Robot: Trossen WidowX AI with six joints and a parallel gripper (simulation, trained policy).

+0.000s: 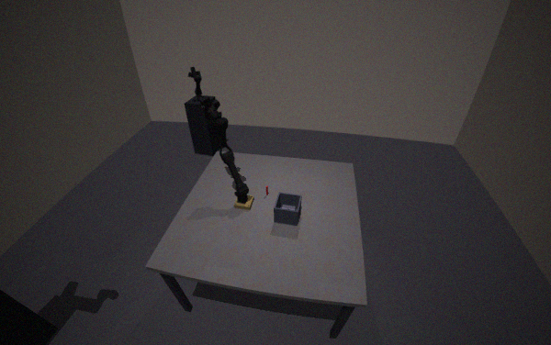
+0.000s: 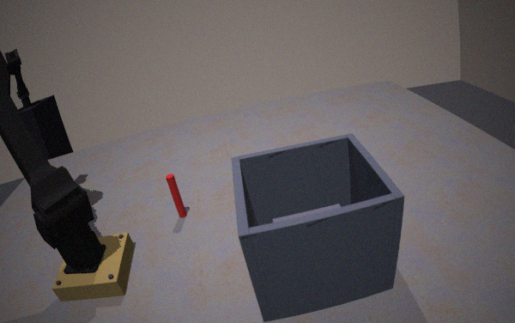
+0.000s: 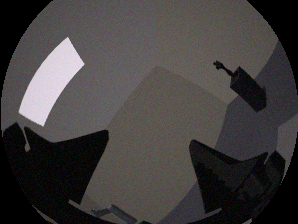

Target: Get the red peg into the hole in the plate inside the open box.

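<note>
Now: gripper tip 650 mm above the red peg, 480 mm short of it and 70 mm to the left of it. From my gripper tip the other things lie so: pale plate (690 mm ahead, 640 mm below, 240 mm to the right).
</note>
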